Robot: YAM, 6 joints.
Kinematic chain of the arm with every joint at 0, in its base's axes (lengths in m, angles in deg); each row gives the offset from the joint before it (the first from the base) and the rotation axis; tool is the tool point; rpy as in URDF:
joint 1: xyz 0 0 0.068 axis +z
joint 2: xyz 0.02 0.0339 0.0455 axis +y
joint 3: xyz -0.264 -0.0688 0 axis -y
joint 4: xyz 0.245 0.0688 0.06 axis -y
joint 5: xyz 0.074 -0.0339 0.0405 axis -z
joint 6: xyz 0.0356 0 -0.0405 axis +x
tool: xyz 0 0 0 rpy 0 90 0
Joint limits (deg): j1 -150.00..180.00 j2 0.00..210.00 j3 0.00..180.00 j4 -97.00..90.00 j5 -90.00..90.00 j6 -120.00..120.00
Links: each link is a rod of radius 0.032 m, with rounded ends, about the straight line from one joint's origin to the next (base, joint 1, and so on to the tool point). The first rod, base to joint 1, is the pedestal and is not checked.
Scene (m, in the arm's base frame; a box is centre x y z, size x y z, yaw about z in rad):
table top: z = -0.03
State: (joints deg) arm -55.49 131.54 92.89 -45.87 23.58 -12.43
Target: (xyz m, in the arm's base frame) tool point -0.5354 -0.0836 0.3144
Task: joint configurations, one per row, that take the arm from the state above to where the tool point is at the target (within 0.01 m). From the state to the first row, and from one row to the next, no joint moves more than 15 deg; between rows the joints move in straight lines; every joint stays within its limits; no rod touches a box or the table.
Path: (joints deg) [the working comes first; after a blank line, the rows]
Joints at the target: 7.05 10.55 161.82 -27.52 29.08 -12.43
Straight joint move there: clear.

1: -48.54 118.10 100.55 -43.83 24.19 -12.43
2: -41.59 104.65 108.21 -41.79 24.80 -12.43
3: -34.64 91.21 115.87 -39.75 25.41 -12.43
4: -27.70 77.77 123.53 -37.72 26.02 -12.43
5: -20.75 64.33 131.19 -35.68 26.63 -12.43
6: -13.80 50.88 138.85 -33.64 27.25 -12.43
7: -6.85 37.44 146.51 -31.60 27.86 -12.43
8: 0.10 24.00 154.16 -29.56 28.47 -12.43
9: 7.05 10.55 161.82 -27.52 29.08 -12.43

